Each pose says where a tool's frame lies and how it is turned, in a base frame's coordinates. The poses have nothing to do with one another.
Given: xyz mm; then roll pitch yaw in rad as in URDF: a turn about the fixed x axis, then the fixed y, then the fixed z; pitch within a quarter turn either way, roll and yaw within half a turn.
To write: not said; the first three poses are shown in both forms.
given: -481 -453 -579 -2.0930 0.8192 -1.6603
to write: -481 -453 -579 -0.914 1.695 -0.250
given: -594 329 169 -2.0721 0.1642 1.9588
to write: -594 329 169 -1.415 -1.900 1.272
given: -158 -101 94 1.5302 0.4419 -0.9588
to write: -158 -101 94 1.589 -0.405 -1.085
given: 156 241 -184 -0.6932 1.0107 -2.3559
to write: 156 241 -184 0.753 1.102 -1.711
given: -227 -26 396 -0.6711 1.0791 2.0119
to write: -227 -26 396 -1.496 0.056 2.066
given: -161 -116 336 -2.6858 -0.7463 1.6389
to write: -161 -116 336 -1.412 -1.817 -0.224
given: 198 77 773 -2.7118 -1.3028 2.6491
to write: 198 77 773 -0.147 -1.808 0.046
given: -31 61 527 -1.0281 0.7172 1.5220
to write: -31 61 527 -1.333 -0.236 1.683
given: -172 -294 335 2.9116 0.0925 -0.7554
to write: -172 -294 335 2.749 -1.074 -0.253
